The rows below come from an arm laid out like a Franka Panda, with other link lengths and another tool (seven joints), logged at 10 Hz.
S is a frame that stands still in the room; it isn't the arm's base.
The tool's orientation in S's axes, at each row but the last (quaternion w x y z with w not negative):
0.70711, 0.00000, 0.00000, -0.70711
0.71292, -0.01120, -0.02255, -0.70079
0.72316, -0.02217, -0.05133, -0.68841
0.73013, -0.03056, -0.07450, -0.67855
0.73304, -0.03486, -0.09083, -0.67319
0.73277, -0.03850, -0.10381, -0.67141
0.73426, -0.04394, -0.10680, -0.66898
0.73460, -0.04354, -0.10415, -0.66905
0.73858, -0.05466, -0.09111, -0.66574
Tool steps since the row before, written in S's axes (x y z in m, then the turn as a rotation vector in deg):
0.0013, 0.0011, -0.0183, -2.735, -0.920, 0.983
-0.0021, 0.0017, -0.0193, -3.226, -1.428, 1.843
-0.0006, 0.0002, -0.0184, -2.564, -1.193, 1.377
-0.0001, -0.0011, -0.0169, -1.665, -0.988, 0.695
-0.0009, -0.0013, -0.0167, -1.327, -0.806, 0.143
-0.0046, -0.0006, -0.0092, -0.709, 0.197, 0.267
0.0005, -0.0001, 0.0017, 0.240, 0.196, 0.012
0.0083, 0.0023, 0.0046, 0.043, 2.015, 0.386
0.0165, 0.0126, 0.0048, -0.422, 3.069, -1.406
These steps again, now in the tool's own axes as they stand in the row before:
-0.0011, 0.0013, -0.0183, 0.920, -2.735, 0.983
-0.0027, -0.0024, -0.0192, 1.460, -3.221, 1.826
-0.0022, -0.0013, -0.0182, 1.209, -2.567, 1.358
-0.0015, -0.0011, -0.0168, 0.966, -1.694, 0.654
-0.0018, -0.0022, -0.0165, 0.714, -1.381, 0.115
-0.0016, -0.0054, -0.0086, -0.192, -0.662, 0.370
0.0005, 0.0006, 0.0016, -0.168, 0.259, 0.029
-0.0006, 0.0088, 0.0042, -1.877, 0.275, 0.782
-0.0097, 0.0179, 0.0062, -3.320, -0.146, -0.728

